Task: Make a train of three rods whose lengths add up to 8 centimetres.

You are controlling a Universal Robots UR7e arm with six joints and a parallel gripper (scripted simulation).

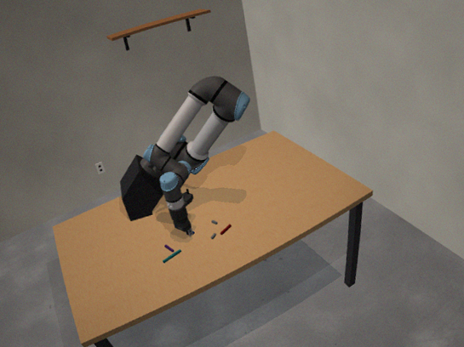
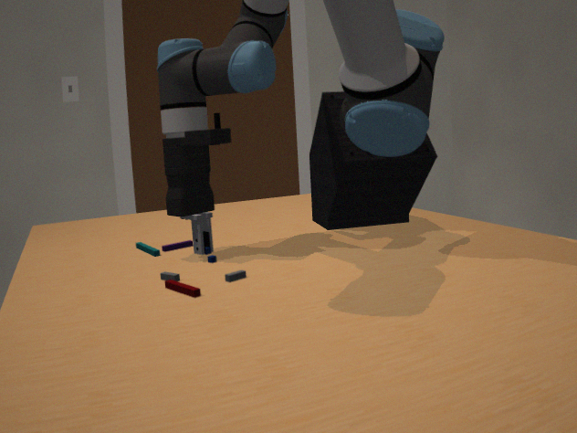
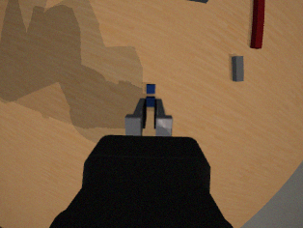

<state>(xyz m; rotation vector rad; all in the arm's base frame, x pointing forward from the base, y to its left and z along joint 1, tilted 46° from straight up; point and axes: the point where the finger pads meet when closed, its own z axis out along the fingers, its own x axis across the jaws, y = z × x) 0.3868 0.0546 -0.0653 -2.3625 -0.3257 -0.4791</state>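
My gripper is now 12 cm to the left of the purple rod, 3 cm above it and 2 cm short of it. Round my hand: red rod 15 cm to the left, 8 cm ahead, 3 cm below; turquoise rod 13 cm to the right, 7 cm ahead, 3 cm below.
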